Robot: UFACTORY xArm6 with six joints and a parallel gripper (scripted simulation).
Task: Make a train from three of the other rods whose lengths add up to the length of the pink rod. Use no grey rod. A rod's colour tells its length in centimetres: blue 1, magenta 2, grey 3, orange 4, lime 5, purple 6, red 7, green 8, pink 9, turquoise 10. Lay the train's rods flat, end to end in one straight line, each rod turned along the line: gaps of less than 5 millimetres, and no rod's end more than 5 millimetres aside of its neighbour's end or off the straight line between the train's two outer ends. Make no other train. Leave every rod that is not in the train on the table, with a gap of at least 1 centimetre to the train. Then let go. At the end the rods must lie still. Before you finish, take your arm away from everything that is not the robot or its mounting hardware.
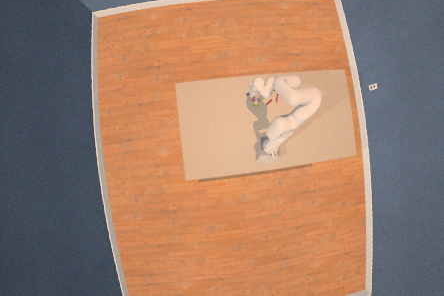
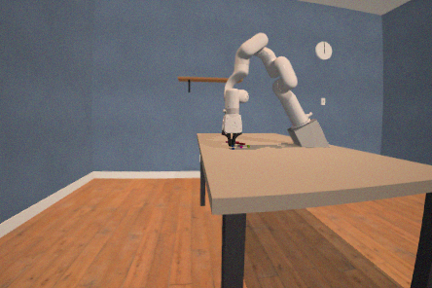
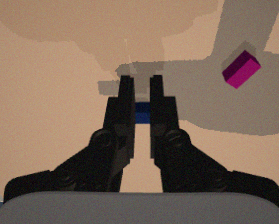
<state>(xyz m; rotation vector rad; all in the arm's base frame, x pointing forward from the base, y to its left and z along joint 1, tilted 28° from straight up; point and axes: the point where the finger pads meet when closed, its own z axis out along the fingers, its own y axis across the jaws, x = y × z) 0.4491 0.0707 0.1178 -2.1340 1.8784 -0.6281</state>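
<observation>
Now: hand 10 cm past the red rod, 15 cm to the left of it and 3 cm above it. The rest, counted from my hand: lime rod 11 cm behind, 3 cm to the right, 3 cm below; grey rod 7 cm behind, 7 cm to the right, 3 cm below; magenta rod 6 cm behind, 2 cm to the right, 3 cm below.
</observation>
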